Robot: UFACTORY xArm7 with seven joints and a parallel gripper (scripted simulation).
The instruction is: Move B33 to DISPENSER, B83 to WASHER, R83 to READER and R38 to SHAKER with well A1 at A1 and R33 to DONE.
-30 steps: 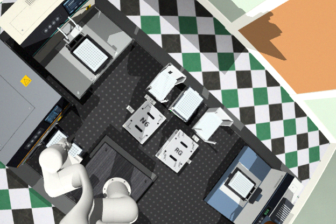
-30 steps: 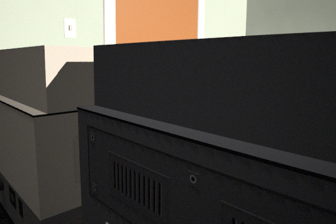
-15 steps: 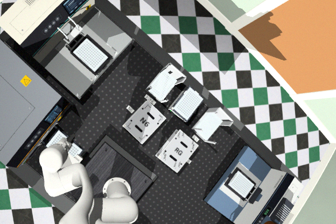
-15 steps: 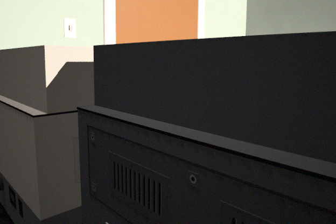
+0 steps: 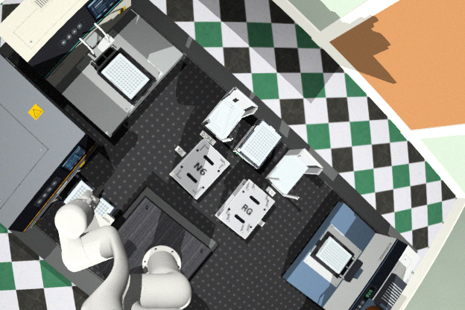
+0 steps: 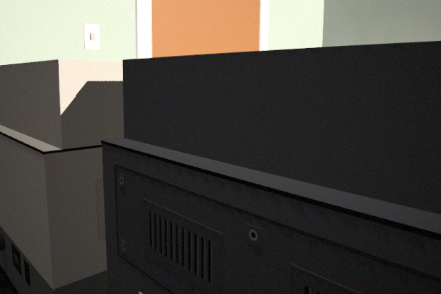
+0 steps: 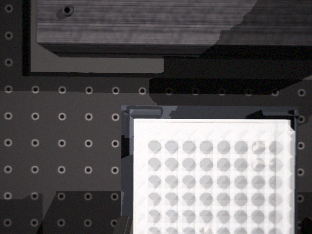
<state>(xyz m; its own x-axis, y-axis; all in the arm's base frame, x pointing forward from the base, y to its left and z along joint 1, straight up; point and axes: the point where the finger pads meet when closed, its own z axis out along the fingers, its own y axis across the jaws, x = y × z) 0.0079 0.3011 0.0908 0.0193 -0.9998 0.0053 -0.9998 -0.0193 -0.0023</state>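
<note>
Right now my hand is 3 cm above the dark reader nest. Round my hand: N6 nest (31 cm ahead, 20 cm to the right, 10 cm below); then regrip nest RG (40 cm to the right, 31 cm ahead, 8 cm below).
</note>
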